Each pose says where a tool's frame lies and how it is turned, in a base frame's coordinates. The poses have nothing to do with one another.
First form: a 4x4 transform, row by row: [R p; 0 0 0 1], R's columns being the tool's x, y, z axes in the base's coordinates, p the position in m. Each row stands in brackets.
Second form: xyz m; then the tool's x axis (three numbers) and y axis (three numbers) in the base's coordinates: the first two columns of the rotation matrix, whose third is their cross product. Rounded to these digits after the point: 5 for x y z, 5 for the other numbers.
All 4 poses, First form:
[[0.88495, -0.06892, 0.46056, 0.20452], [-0.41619, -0.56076, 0.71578, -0.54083], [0.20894, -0.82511, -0.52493, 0.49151], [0, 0, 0, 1]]
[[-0.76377, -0.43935, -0.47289, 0.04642], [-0.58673, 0.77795, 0.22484, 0.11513], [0.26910, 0.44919, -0.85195, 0.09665], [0, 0, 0, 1]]
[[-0.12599, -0.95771, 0.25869, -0.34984], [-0.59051, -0.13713, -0.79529, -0.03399], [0.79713, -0.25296, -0.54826, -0.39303], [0, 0, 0, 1]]
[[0.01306, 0.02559, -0.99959, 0.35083], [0.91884, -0.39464, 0.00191, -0.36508], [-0.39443, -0.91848, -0.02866, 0.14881], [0, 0, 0, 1]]
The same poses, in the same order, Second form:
0.20452, -0.54083, 0.49151, 0.88495, -0.41619, 0.20894, -0.06892, -0.56076, -0.82511
0.04642, 0.11513, 0.09665, -0.76377, -0.58673, 0.26910, -0.43935, 0.77795, 0.44919
-0.34984, -0.03399, -0.39303, -0.12599, -0.59051, 0.79713, -0.95771, -0.13713, -0.25296
0.35083, -0.36508, 0.14881, 0.01306, 0.91884, -0.39443, 0.02559, -0.39464, -0.91848

